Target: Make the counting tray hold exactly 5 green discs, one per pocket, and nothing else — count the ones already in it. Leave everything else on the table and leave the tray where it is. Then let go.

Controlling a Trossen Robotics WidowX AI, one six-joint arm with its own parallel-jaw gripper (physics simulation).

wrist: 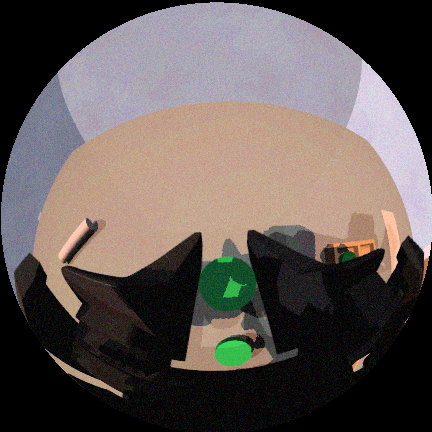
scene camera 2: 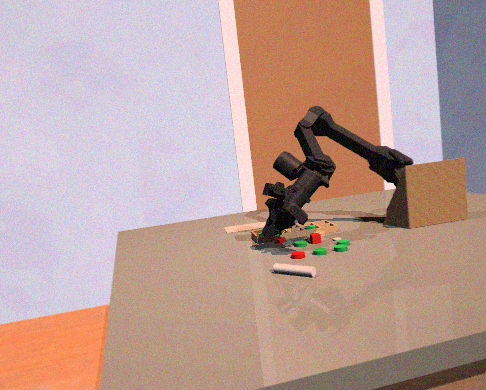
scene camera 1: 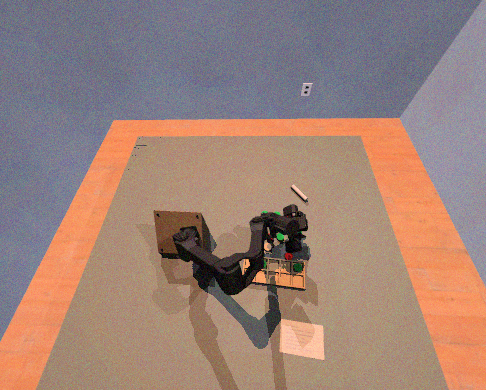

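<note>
The wooden counting tray (scene camera 1: 286, 280) (scene camera 2: 302, 233) (wrist: 374, 245) is partly covered by the arm. A green disc (scene camera 1: 298, 267) (wrist: 346, 257) lies in its right end pocket in scene camera 1, and another green disc (scene camera 1: 265, 264) shows farther left in it. Other pockets are partly hidden. My gripper (scene camera 1: 295, 246) (scene camera 2: 270, 235) (wrist: 224, 237) is shut on a green disc (wrist: 227, 284), a little above the table beside the tray. Loose green discs (scene camera 1: 280, 237) (scene camera 2: 320, 251) (wrist: 233, 352) lie on the table.
A red piece (scene camera 1: 288, 256) (scene camera 2: 280, 240) is close to the tray. A red disc (scene camera 2: 298, 255), a red cube (scene camera 2: 315, 238) and a beige disc (scene camera 1: 268, 247) are nearby. A white cylinder (scene camera 1: 299, 193) (scene camera 2: 294, 270) (wrist: 77, 241) and a paper sheet (scene camera 1: 302, 340) (scene camera 2: 242, 228) lie farther off.
</note>
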